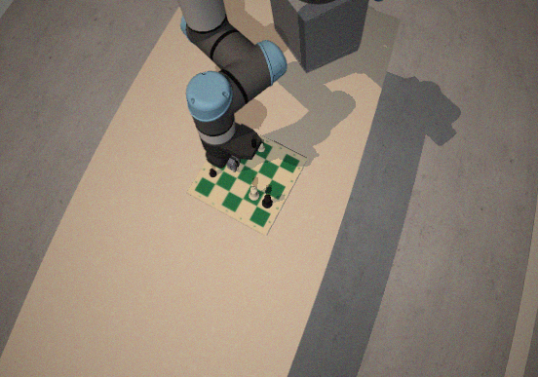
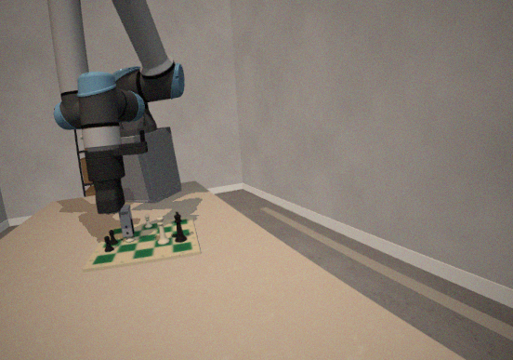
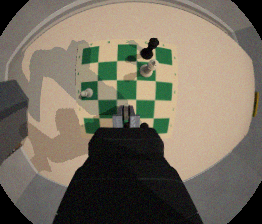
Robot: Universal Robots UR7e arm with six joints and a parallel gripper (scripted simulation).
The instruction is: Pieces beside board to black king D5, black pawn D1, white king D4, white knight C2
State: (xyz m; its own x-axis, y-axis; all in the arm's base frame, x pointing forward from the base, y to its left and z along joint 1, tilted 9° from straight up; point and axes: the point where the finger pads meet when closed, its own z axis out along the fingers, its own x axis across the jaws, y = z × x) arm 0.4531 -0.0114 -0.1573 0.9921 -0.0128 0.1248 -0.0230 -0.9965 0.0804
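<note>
Now: the white knight 20 mm below my hand. Round my hand: board 40 mm to the left, 30 mm below; small white piece 80 mm behind, 40 mm to the left, 20 mm below; white king 80 mm to the left, 40 mm ahead.
</note>
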